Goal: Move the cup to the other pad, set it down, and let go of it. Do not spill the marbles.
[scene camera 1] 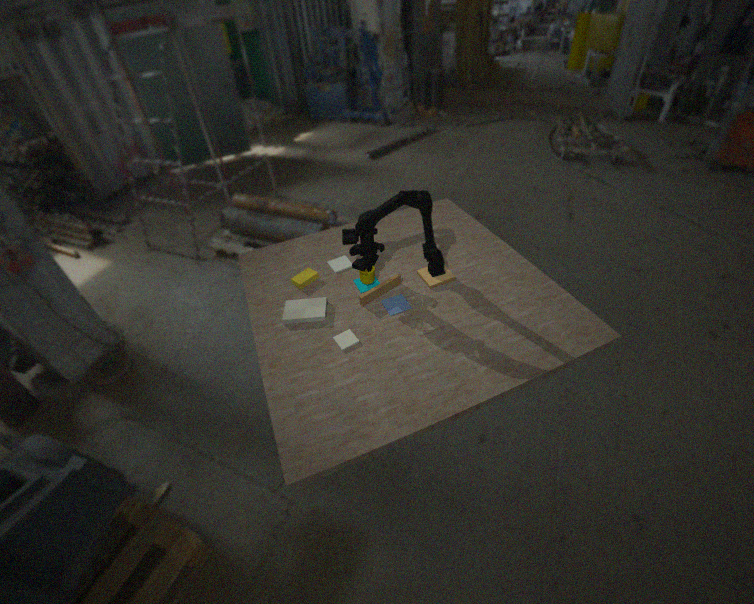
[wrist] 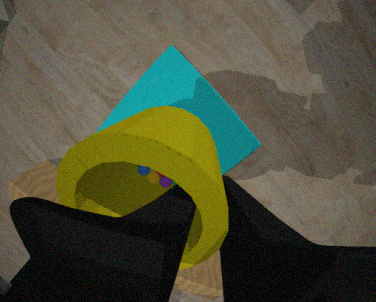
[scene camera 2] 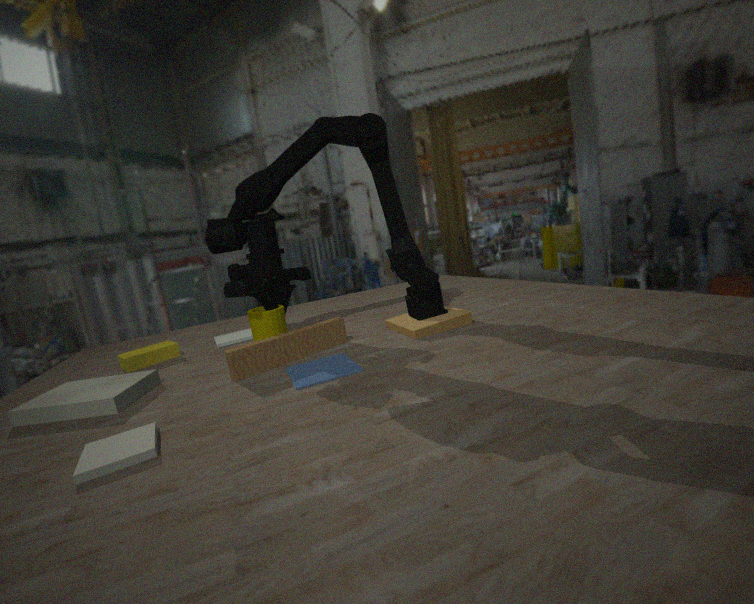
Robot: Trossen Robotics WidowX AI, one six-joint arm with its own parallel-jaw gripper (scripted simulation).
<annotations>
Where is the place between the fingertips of the gripper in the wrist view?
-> At 209, 180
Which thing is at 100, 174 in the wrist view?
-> A yellow cup.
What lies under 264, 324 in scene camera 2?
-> A yellow cup.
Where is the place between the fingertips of the gripper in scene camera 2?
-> At 278, 322
</annotations>
